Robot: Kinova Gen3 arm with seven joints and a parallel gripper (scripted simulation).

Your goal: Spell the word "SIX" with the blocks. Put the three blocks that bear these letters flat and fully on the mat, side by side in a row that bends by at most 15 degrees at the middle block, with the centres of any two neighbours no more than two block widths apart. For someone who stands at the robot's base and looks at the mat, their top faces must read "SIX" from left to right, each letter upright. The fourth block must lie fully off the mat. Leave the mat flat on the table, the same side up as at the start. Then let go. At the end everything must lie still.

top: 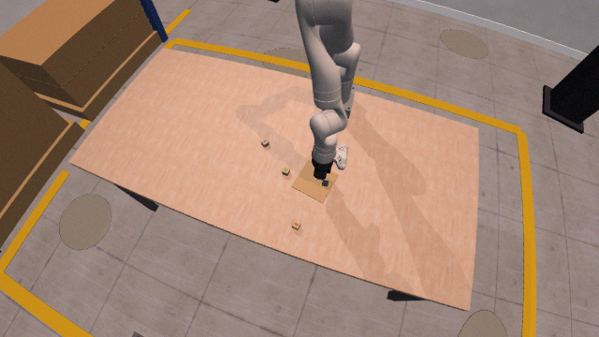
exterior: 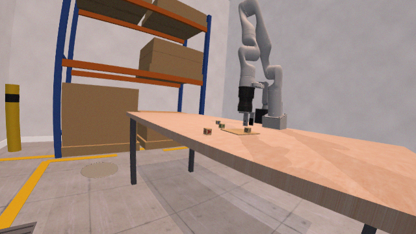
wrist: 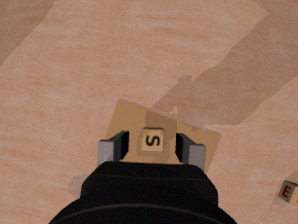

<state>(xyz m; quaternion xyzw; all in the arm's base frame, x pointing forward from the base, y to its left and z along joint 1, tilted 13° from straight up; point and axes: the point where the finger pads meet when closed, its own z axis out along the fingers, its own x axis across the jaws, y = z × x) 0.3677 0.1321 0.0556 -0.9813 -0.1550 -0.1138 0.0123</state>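
Right now the tan mat is 5 cm below my hand, 4 cm to the right of it and 1 cm ahead of it. Round my hand: block 21 cm ahead, 4 cm below, 1 cm to the right.
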